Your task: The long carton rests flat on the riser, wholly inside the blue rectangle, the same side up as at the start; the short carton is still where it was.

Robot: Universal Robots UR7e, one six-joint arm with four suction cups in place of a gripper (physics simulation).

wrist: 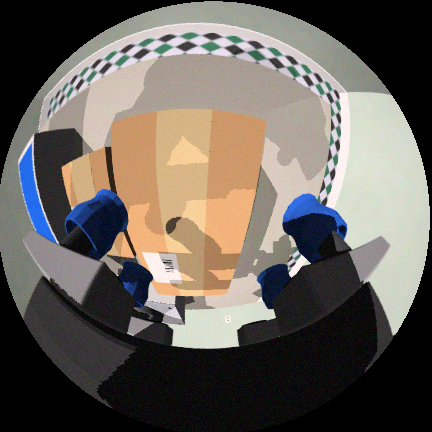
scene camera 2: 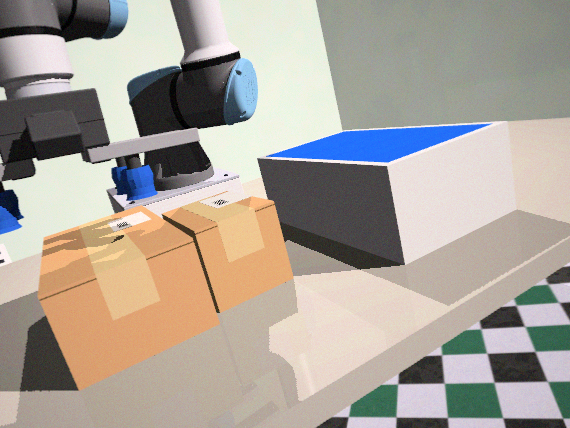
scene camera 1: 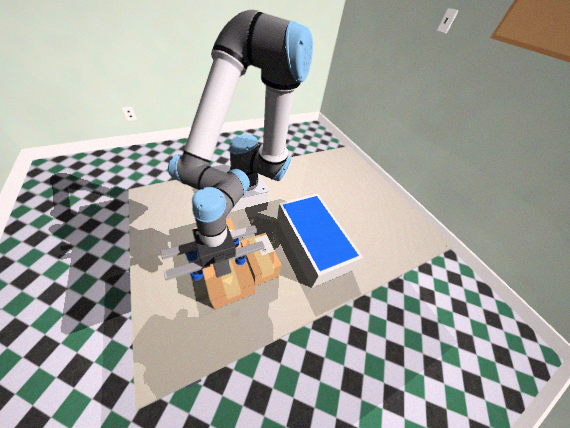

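Seen in the pictures: end effector, tool point: (wrist: 204,255) (scene camera 2: 74,208); arm's base, origin of the base link: (wrist: 143,310) (scene camera 2: 180,180).
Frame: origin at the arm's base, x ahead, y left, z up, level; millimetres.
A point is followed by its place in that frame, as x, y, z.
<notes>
The long carton (scene camera 1: 220,290) @[440, -335, 11] (scene camera 2: 170,310) @[473, -273, -54] (wrist: 230,160) @[411, -336, 11] lies flat on the table, tape and white label up. The short carton (scene camera 1: 267,270) @[468, -168, 10] (scene camera 2: 240,280) @[466, -181, -66] (wrist: 80,175) @[447, -161, 11] lies close beside it, on the riser side; a suction cup hides part of it in the wrist view. The white riser (scene camera 1: 340,270) @[616, 71, -17] (scene camera 2: 455,190) @[612, 57, -32] (wrist: 55,165) @[514, -18, -31] stands apart from both, with the blue rectangle (scene camera 1: 320,235) @[469, 86, 28] (scene camera 2: 380,145) @[501, 71, 28] (wrist: 32,190) bare on top. My gripper (scene camera 1: 216,258) @[356, -300, 62] (scene camera 2: 70,200) @[356, -300, 62] (wrist: 205,252) @[356, -300, 62] is open, holding nothing. It hangs low over the long carton's robot-side part, cups spread wide across it.
The arm's base plate (scene camera 1: 257,190) @[93, 25, -8] (scene camera 2: 227,180) @[117, 45, -15] stands behind the cartons. The table (scene camera 1: 390,200) @[474, 682, -92] (scene camera 2: 350,320) @[611, -157, -92] ends at a front edge above the checkered floor (scene camera 1: 380,325) (scene camera 2: 470,370). The riser's top is higher than the table.
</notes>
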